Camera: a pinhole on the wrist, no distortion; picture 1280 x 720 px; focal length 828.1 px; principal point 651.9 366.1 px. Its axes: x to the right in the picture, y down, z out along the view. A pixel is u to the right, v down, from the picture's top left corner.
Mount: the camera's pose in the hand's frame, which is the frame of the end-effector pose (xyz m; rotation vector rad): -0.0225 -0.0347 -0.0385 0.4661 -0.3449 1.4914
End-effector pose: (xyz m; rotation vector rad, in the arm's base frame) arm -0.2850 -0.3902 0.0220 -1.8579 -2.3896 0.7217
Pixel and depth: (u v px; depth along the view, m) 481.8 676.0 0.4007
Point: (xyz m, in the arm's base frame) -0.6012 -0.6788 -0.0761
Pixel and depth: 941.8 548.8 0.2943
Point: -0.4314 -0.5563 -0.1713
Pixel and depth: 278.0 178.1 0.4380
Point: -0.7696 -0.4599 -0.0511
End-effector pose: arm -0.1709 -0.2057 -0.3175 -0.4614 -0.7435 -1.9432
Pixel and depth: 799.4 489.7 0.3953
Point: -0.2951 0.1170 -0.1454
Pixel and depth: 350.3 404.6 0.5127
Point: -0.5585 0.1769 -0.2358
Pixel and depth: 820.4 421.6 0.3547
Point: -0.2917 0.0633 -0.1471
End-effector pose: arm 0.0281 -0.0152 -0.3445 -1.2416 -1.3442 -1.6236
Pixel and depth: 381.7 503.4 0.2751
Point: -0.1442 0.1933 -0.4749
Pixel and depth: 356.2 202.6 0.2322
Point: -0.1585 0.1531 -0.3830
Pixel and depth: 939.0 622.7 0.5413
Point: 0.0767 0.5279 -0.5194
